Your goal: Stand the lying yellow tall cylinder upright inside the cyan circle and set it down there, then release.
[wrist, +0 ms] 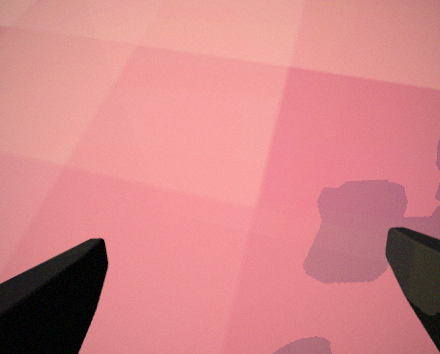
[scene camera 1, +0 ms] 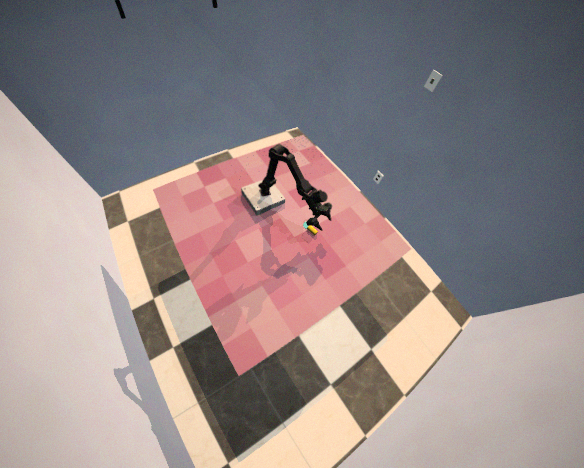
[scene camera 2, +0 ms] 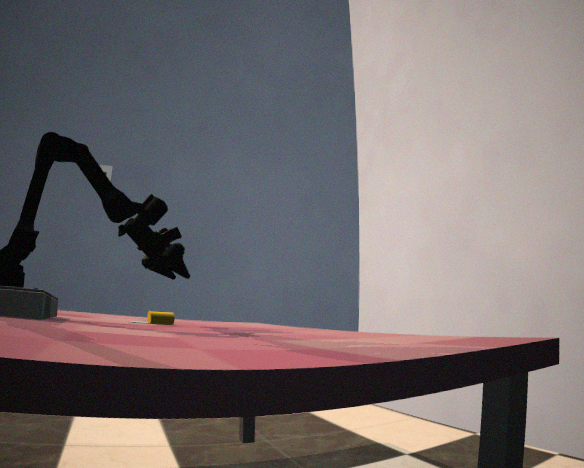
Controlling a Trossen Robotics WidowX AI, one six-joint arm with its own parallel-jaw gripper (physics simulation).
Path:
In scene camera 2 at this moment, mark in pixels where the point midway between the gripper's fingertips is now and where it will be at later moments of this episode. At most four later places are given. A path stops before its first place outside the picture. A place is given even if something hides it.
The gripper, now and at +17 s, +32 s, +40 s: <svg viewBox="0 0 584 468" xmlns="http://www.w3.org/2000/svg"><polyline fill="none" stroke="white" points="181,278 167,259 163,324 180,296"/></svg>. At the last of these places it holds a yellow cylinder.

